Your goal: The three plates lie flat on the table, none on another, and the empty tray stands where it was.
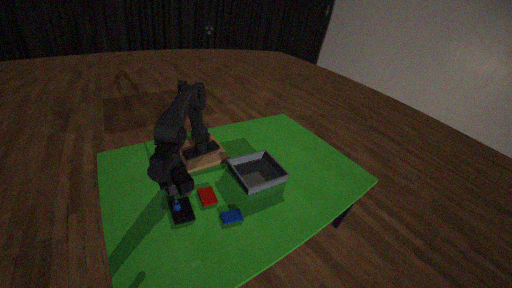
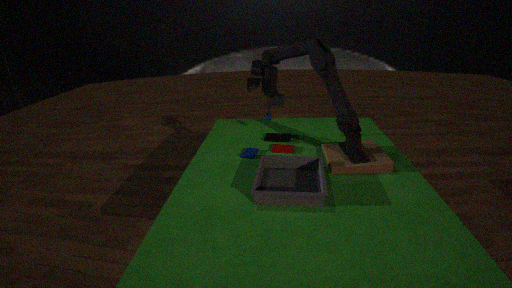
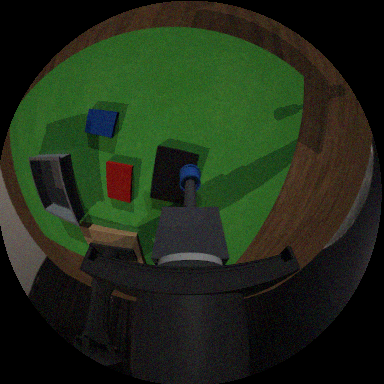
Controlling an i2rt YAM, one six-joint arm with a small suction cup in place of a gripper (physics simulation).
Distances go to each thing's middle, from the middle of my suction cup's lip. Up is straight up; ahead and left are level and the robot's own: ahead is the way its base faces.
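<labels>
The black plate (image 3: 165, 186) is 90 mm below my suction cup, 40 mm behind it and 30 mm to the left of it. There's a grey tray (image 2: 280, 180) that is 70 mm below my suction cup, 50 mm behind it and 450 mm to the left of it. The red plate (image 3: 118, 175) is 90 mm below my suction cup, 50 mm behind it and 160 mm to the left of it. And the blue plate (image 3: 102, 122), that one is 90 mm below my suction cup, 90 mm ahead of it and 190 mm to the left of it.
</labels>
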